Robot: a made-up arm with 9 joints. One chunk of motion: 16 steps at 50 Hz.
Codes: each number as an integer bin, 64 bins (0 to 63) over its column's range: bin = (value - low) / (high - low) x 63, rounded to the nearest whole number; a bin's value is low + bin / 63 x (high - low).
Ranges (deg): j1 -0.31..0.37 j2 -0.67..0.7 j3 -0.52..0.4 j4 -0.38..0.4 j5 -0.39..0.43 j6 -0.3..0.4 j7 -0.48..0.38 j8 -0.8..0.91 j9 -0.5..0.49
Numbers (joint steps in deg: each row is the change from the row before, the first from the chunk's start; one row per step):
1: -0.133 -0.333 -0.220 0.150 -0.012 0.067 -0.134 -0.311 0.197
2: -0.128 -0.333 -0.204 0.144 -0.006 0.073 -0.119 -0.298 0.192
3: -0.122 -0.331 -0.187 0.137 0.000 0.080 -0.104 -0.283 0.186
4: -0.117 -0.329 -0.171 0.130 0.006 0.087 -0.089 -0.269 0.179
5: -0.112 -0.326 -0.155 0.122 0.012 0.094 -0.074 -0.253 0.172
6: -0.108 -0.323 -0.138 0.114 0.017 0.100 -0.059 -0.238 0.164
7: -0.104 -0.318 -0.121 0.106 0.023 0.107 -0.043 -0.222 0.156
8: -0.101 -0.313 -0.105 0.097 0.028 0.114 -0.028 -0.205 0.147
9: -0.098 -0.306 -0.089 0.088 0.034 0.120 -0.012 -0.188 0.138
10: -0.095 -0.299 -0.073 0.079 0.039 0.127 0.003 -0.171 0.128
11: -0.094 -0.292 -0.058 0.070 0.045 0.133 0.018 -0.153 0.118
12: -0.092 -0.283 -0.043 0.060 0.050 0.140 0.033 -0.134 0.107
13: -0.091 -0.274 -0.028 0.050 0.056 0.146 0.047 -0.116 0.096
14: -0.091 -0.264 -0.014 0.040 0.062 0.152 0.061 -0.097 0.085
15: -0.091 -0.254 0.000 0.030 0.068 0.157 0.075 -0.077 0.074
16: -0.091 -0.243 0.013 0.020 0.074 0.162 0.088 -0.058 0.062
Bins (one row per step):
1: 16 15 21 43 29 33 25 18 44
2: 17 15 22 42 30 34 26 18 44
3: 17 16 23 42 30 34 28 19 44
4: 18 16 24 41 30 35 29 20 43
5: 18 16 25 41 31 35 30 20 43
6: 19 16 26 40 31 36 31 21 42
7: 19 16 27 39 32 37 32 21 42
8: 19 16 28 39 32 37 33 22 41
9: 20 17 30 38 33 38 34 23 41
10: 20 17 31 37 33 38 35 23 40
11: 20 17 32 36 33 39 36 24 39
12: 20 18 33 36 34 40 38 25 39
13: 20 18 34 35 34 40 39 25 38
14: 20 19 35 34 35 41 40 26 37
15: 20 19 36 33 35 41 41 27 37
16: 20 20 36 32 36 42 42 27 36

